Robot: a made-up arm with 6 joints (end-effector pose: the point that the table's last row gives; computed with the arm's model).
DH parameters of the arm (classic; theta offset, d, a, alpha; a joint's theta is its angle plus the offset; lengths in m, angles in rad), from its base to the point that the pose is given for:
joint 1: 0 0.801 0.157 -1.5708
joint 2: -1.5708 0 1.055 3.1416
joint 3: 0 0 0.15 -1.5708
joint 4: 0 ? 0 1.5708
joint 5: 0 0 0 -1.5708
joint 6: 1.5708 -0.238 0 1.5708
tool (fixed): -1.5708 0 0 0
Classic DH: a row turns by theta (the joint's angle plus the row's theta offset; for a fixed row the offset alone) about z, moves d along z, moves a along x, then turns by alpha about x.
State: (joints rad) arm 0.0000 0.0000 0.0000 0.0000 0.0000 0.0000
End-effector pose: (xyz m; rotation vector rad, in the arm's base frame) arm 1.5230 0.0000 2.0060 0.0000 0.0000 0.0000
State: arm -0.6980 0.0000 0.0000 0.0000 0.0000 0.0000
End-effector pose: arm 1.1668 -0.9788 2.0060 0.0000 0.0000 -0.6980
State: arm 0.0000 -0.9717 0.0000 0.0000 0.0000 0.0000
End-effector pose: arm -0.0679 0.0000 2.6086 0.0000 -0.9717 0.0000
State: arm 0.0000 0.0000 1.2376 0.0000 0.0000 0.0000
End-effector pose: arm 0.4620 0.0000 3.1959 0.0000 -1.2376 0.0000
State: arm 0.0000 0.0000 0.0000 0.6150 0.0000 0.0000
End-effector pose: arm 1.5230 0.0000 2.0060 -0.6150 0.0000 0.0000
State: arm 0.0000 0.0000 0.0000 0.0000 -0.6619 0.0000
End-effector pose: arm 1.4727 0.0000 1.8597 0.0000 0.6619 0.0000
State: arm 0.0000 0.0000 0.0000 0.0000 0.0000 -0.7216
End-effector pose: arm 1.5230 0.0000 2.0060 0.7216 0.0000 0.0000
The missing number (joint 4, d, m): -1.128
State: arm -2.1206 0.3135 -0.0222 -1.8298 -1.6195 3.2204
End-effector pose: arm -0.6432 -1.4893 1.6359 -1.3437 0.1711 -0.6698
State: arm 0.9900 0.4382 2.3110 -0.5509 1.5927 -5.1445
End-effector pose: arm 0.0679 -0.1236 2.7234 1.8136 -1.5714 -1.1367
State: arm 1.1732 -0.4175 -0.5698 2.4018 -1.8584 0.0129
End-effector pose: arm 0.4616 0.7018 1.9194 -1.6201 -0.1948 -1.1341
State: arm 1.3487 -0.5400 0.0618 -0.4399 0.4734 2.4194
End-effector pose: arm 0.1725 0.5541 2.6690 -0.9747 -1.3244 -0.1105
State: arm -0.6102 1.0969 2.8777 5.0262 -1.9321 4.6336
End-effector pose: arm 0.7758 -0.2841 2.2865 1.3046 0.6374 0.2663
